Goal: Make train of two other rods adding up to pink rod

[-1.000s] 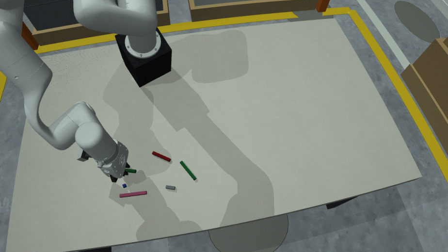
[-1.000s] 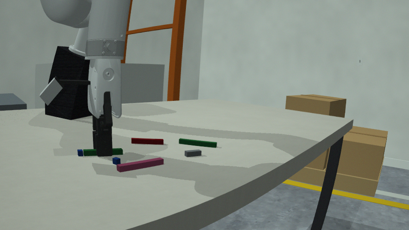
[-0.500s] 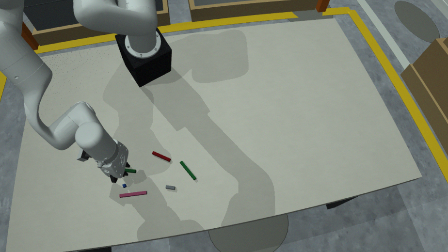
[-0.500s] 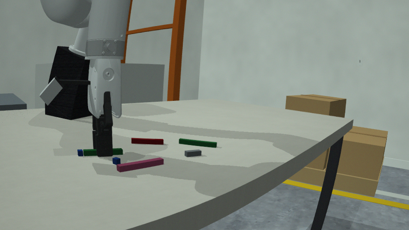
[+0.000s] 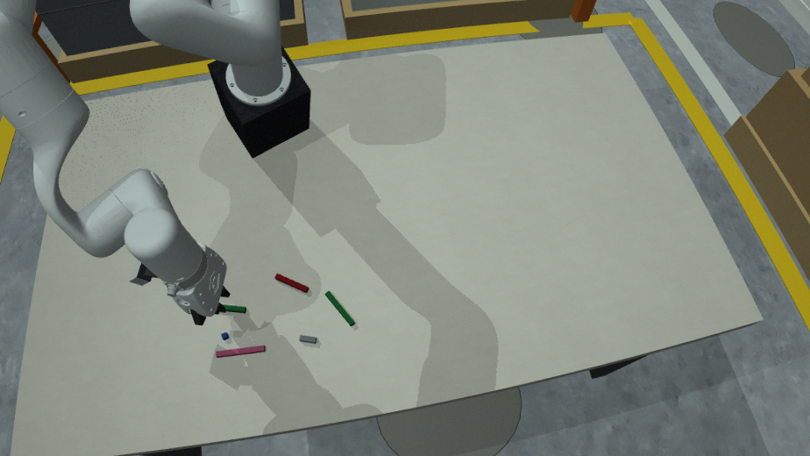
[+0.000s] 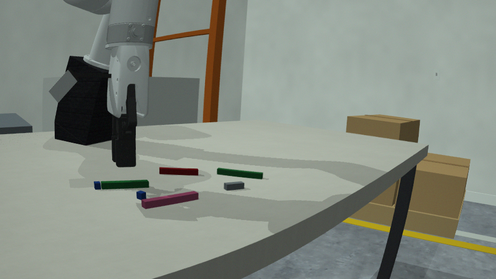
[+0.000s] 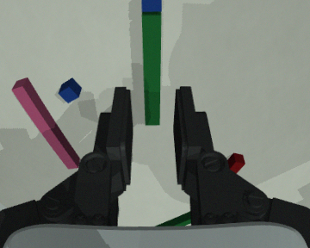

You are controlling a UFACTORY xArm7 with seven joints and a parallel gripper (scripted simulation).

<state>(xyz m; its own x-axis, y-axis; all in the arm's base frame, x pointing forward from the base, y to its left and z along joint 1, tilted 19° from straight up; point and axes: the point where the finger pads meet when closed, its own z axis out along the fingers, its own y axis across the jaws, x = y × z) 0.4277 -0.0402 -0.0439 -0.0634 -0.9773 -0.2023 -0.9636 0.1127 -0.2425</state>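
Now: hand 8 cm short of the pink rod, 5 cm above it and 4 cm to the right of it. The rest, counted from my hand: grey rod: 17 cm to the left, 5 cm below, 5 cm ahead; red rod: 12 cm to the left, 5 cm below, 5 cm behind.
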